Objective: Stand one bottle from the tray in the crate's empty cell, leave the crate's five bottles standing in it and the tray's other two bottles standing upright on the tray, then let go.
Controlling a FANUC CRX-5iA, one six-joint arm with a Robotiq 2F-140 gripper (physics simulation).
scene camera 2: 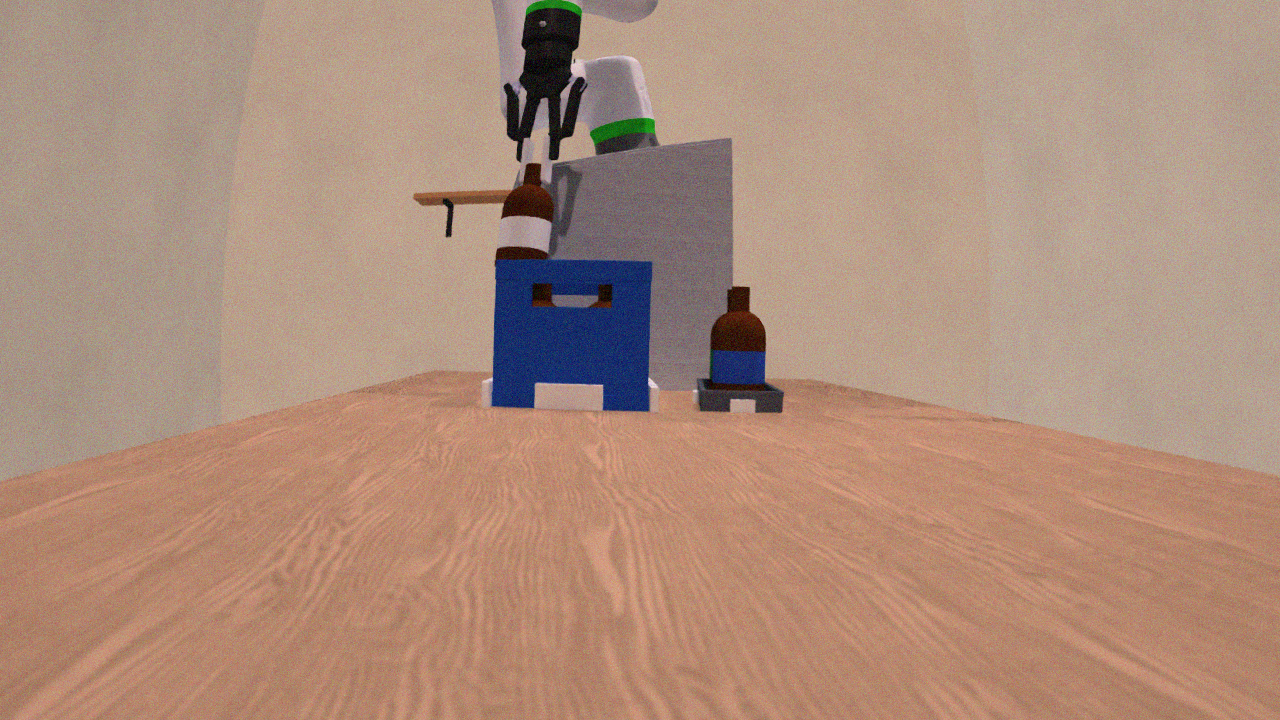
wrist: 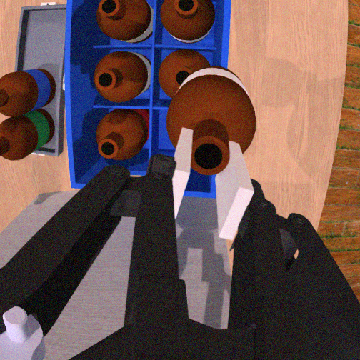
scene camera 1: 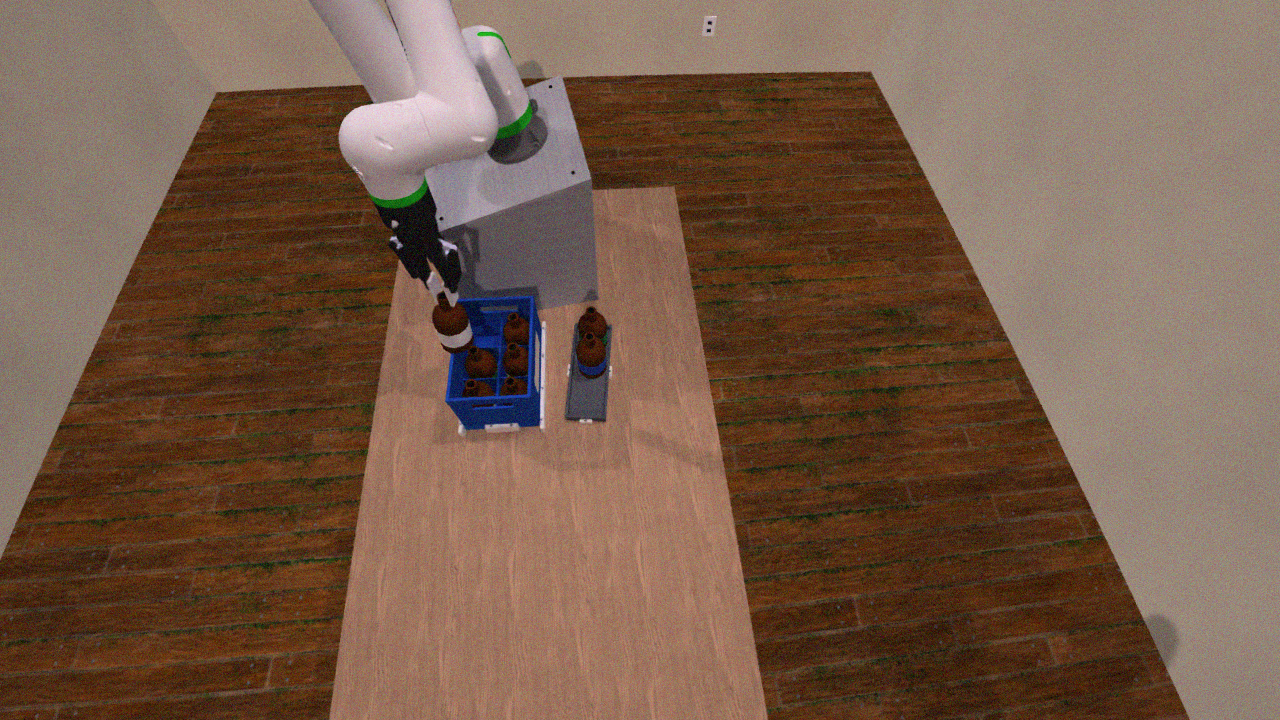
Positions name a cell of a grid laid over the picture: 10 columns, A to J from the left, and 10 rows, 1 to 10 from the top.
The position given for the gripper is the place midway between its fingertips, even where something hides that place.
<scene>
The gripper shows in scene camera 2 (E3), in the wrist view (F5) and in scene camera 1 (D5). A white-labelled bottle shows in scene camera 2 (E4), in the wrist view (F3) and in scene camera 1 (D5).
</scene>
